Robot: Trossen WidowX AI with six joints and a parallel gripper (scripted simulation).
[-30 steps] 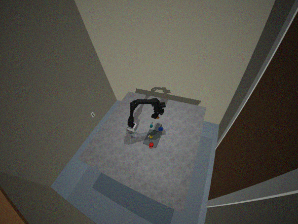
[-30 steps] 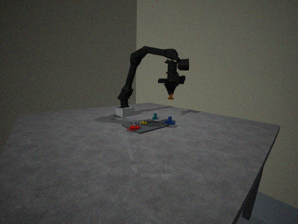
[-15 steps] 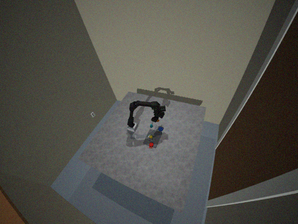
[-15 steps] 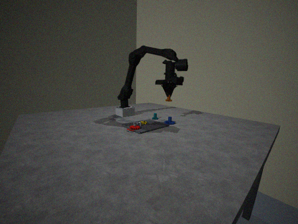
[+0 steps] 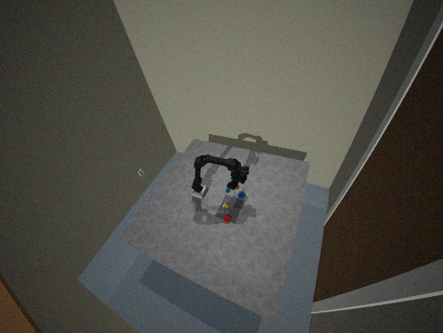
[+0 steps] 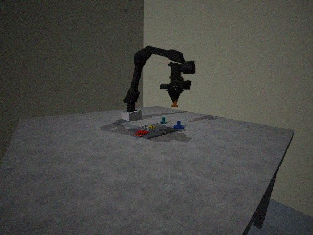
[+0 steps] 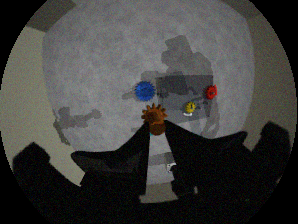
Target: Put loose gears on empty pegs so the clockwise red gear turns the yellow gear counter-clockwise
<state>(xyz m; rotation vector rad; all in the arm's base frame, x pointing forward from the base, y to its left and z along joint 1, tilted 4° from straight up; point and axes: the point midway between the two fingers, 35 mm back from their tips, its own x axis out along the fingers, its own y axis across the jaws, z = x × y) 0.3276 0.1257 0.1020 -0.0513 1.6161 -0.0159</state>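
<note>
Right now my gripper tip is 23 cm to the left of the red gear, 13 cm above it and 3 cm short of it. Also, from my gripper tip: small teal gear: 13 cm below, 10 cm behind; blue gear: 13 cm below, 3 cm ahead, 2 cm to the left; orange gear: 1 cm below.
</note>
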